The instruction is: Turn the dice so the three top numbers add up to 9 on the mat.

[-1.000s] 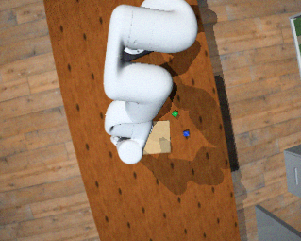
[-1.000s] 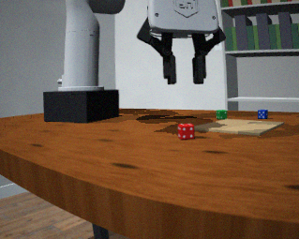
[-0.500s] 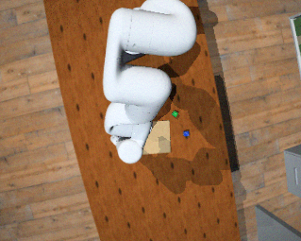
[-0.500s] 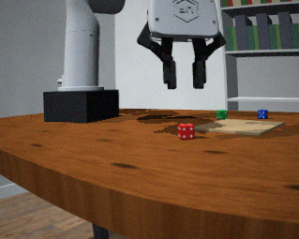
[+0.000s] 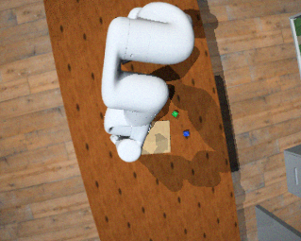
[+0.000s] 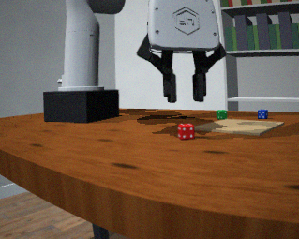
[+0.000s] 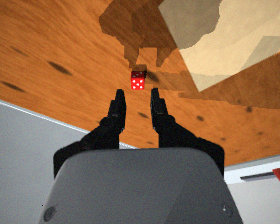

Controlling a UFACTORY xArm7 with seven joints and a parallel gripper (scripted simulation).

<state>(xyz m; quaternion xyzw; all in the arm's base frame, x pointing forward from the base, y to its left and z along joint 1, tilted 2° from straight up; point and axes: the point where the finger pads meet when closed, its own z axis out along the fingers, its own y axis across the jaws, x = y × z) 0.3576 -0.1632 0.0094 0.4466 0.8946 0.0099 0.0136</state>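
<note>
Right now my hand is 60 mm above the red die. The rest, counted from my hand: blue die (260 mm to the left, 90 mm ahead, 60 mm below); tan mat (130 mm to the left, 70 mm below, 60 mm ahead); green die (240 mm to the left, 60 mm below, 10 mm behind).
</note>
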